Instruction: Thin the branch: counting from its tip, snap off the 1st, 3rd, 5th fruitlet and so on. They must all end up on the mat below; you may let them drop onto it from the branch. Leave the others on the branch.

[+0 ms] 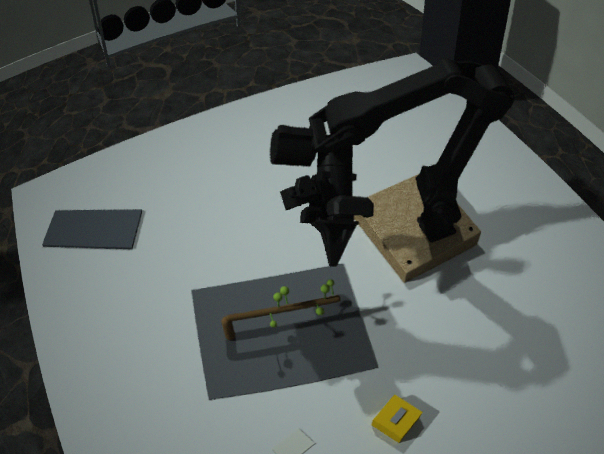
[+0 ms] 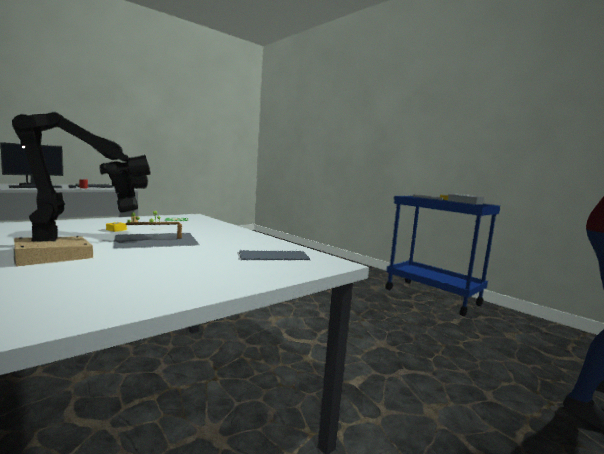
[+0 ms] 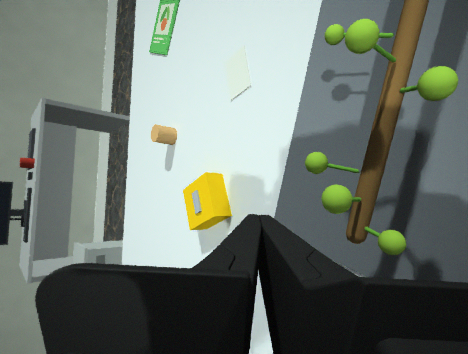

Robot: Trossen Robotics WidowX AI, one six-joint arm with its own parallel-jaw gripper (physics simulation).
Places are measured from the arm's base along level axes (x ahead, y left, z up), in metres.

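Pixels of known places: gripper, fingertip midpoint: (image 1: 333, 266) (image 3: 257, 225); arm's base, origin of the base link: (image 1: 436, 226) (image 2: 44, 239).
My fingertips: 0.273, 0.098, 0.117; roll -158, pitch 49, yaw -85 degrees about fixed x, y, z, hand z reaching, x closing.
Note:
For each thing: its middle in the pictures, then the offset to it from my fingertips, as dx, dy, dz. Level surfaces: height alone.
- brown branch, body centre: (image 3: 396, 78) (image 1: 283, 308) (image 2: 153, 223) +0.083, -0.008, -0.091
- dark grey mat, its level: dz -0.157
- 1st fruitlet, body centre: (image 3: 381, 236) (image 1: 331, 287) -0.006, -0.015, -0.081
- 2nd fruitlet, body centre: (image 3: 345, 199) (image 1: 325, 292) +0.012, +0.000, -0.067
- 3rd fruitlet, body centre: (image 3: 331, 165) (image 1: 318, 308) +0.030, +0.019, -0.080
- 4th fruitlet, body centre: (image 3: 423, 86) (image 1: 285, 295) +0.073, -0.026, -0.080
- 5th fruitlet, body centre: (image 3: 375, 46) (image 1: 278, 301) +0.091, -0.008, -0.063
- yellow block, body centre: (image 3: 205, 202) (image 1: 397, 418) (image 2: 116, 226) -0.027, +0.241, -0.143
- pale card, body centre: (image 3: 237, 73) (image 1: 293, 446) +0.150, +0.220, -0.158
- small wooden cylinder, body centre: (image 3: 164, 134) +0.069, +0.384, -0.141
- green packet, body centre: (image 3: 164, 22) (image 2: 177, 219) +0.297, +0.466, -0.157
- dark flat panel, body centre: (image 1: 90, 228) (image 2: 274, 255) +0.421, -0.388, -0.156
The brown branch (image 1: 300, 305) (image 2: 155, 223) (image 3: 382, 135) stands on a bent post over the dark grey mat (image 1: 240, 382) (image 2: 150, 242) (image 3: 320, 120). Several green fruitlets hang on it by thin stalks. Counting from the tip, the 1st fruitlet (image 1: 330, 282) (image 3: 392, 242), 2nd fruitlet (image 1: 324, 289) (image 3: 337, 198) and 3rd fruitlet (image 1: 319, 311) (image 3: 316, 163) are near the tip end. Further along are the 4th fruitlet (image 1: 284, 290) (image 3: 437, 83), 5th fruitlet (image 1: 277, 297) (image 3: 362, 36) and another fruitlet (image 1: 273, 324) (image 3: 334, 34). My gripper (image 1: 333, 264) (image 3: 257, 225) is shut and empty, apart from the fruitlets, near the tip end.
A yellow block (image 1: 387, 420) (image 2: 116, 227) (image 3: 215, 197) stands beyond the mat. A pale card (image 1: 295, 442) (image 3: 237, 72), a small wooden cylinder (image 3: 164, 135) and a green packet (image 3: 160, 42) lie on the table. A dark flat panel (image 1: 92, 229) (image 2: 274, 255) lies apart from the mat.

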